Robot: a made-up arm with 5 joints. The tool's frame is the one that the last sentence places.
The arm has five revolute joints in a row. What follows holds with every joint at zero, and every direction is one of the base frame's. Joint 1 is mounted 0.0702 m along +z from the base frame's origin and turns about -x. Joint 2 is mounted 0.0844 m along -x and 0.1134 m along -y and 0.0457 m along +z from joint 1 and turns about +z. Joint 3 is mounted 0.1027 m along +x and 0.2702 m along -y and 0.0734 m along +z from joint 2 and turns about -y. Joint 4 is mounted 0.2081 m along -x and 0.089 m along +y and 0.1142 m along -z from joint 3 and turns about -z. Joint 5 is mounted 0.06 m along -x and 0.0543 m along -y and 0.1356 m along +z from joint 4 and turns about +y. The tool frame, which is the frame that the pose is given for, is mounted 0.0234 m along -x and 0.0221 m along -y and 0.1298 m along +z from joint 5; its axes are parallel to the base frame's.
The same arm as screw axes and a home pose.
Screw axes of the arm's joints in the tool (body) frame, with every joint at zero. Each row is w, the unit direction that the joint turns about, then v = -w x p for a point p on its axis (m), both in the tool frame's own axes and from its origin. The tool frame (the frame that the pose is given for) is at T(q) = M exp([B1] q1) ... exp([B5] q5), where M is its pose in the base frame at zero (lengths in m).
B1 = (-1, 0, 0, 0, 0.2703, 0.371)
B2 = (0, 0, 1, 0.2576, -0.1888, 0)
B3 = (0, -1, 0, -0.1512, 0, -0.2915)
B4 = (0, 0, -1, -0.0764, 0.0834, 0)
B5 = (0, 1, 0, 0.1298, 0, 0.0234)
M: xyz -0.2732 -0.371 0.3405 (m) quaternion w x y z 1 0 0 0

